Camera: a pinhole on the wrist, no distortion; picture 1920 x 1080 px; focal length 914.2 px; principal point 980.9 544.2 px. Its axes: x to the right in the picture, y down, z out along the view. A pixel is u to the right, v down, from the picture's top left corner.
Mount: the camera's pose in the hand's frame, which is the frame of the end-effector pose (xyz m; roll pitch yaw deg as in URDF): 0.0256 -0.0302 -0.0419 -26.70 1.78 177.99
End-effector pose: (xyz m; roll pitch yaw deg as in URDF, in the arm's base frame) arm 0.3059 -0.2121 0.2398 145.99 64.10 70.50
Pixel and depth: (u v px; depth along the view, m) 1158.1 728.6 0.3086
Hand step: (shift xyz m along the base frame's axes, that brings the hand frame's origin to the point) -0.1611 -0.2452 -0.0843
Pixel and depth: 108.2 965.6 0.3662
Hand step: -0.2261 -0.1199 -0.4872
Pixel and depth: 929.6 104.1 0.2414
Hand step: 0.0342 -0.1956 -0.1181
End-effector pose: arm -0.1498 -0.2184 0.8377 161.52 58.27 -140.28
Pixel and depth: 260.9 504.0 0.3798
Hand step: 0.1660 0.0257 -0.4514
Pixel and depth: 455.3 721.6 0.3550
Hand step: 0.2284 -0.0251 -0.3490
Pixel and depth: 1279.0 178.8 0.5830
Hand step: 0.3787 0.4581 -0.1429
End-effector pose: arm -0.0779 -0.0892 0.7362 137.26 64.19 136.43
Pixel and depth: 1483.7 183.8 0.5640
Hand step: 0.6141 -0.1416 0.0763
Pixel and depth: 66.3 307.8 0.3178
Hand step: 0.1619 0.0045 -0.4227
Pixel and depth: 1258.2 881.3 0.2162
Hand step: 0.1108 -0.1980 -0.0485
